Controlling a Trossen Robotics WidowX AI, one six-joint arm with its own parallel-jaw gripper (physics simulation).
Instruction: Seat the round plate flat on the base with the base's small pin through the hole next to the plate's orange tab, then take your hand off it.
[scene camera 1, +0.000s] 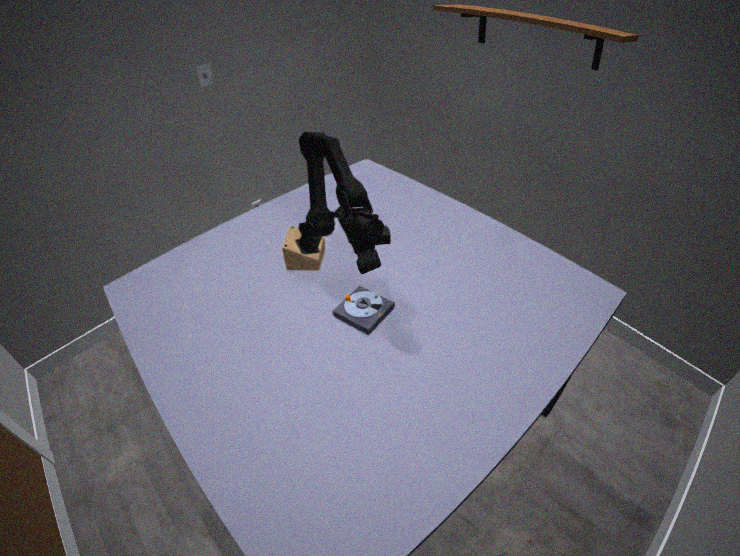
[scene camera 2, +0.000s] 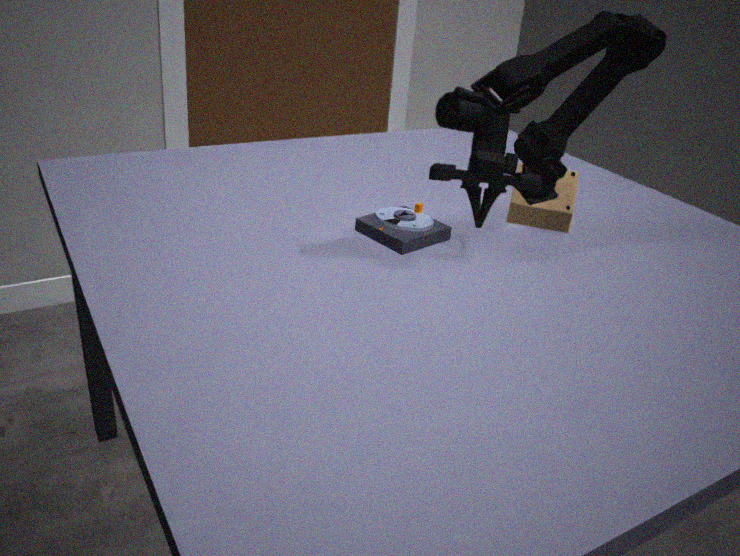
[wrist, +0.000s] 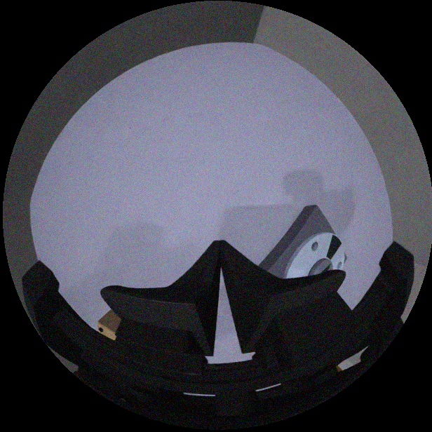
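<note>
A dark square base (scene camera 1: 367, 326) is part of the scene, visible in the wrist view (wrist: 310, 220) too. The gripper (scene camera 2: 478, 227) can be seen, and it appears both in the wrist view (wrist: 219, 245) and in scene camera 1 (scene camera 1: 375, 268). There is a round pale plate (scene camera 2: 423, 222) as well; the wrist view (wrist: 326, 245) and scene camera 1 (scene camera 1: 351, 309) also show the plate.
</note>
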